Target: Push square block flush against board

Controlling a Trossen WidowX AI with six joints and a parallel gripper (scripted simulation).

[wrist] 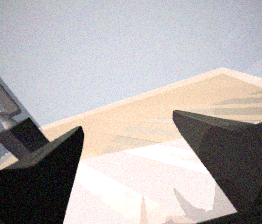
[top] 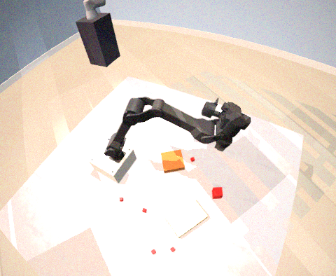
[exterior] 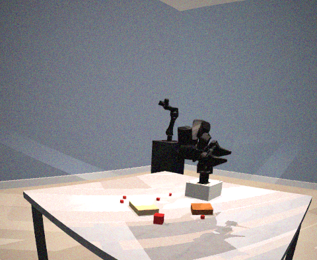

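Right now my gripper tip is 17 cm past the orange square block, 19 cm to the left of it and 31 cm above it. From my gripper tip the other things lie so: pale cream board 1 cm ahead, 41 cm to the right, 31 cm below; red cube 9 cm ahead, 26 cm to the right, 30 cm below.
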